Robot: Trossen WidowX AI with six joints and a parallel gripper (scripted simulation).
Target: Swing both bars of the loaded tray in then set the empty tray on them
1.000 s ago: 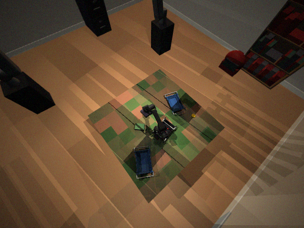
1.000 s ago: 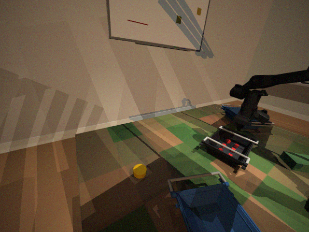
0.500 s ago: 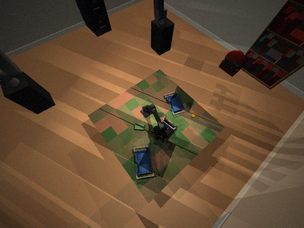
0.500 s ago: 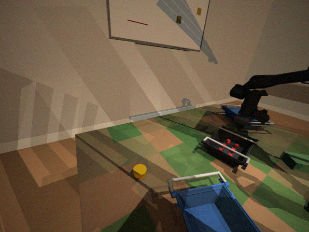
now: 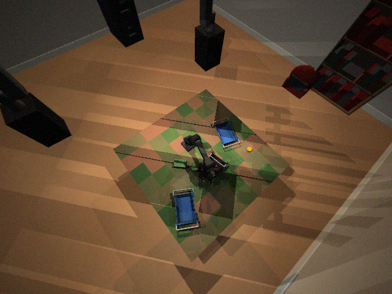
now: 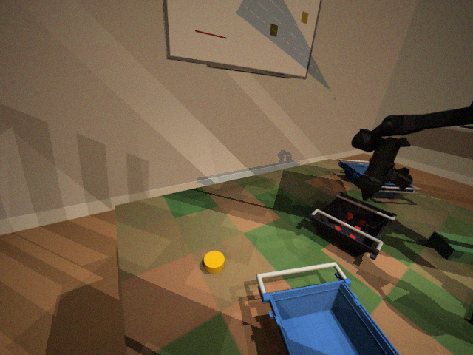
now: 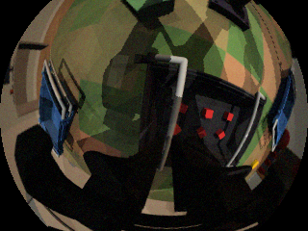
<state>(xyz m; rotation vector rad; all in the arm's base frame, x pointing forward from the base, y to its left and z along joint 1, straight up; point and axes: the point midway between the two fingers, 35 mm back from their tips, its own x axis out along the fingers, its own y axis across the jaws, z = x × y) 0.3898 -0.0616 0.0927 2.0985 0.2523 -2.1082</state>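
My gripper tip is 45 cm to the right of the blue tray, 24 cm past it and 4 cm above it. From my gripper tip the other things lie so: yellow disc 54 cm to the left, 8 cm below, 5 cm ahead; then green block 24 cm behind, 14 cm to the right, 6 cm below.
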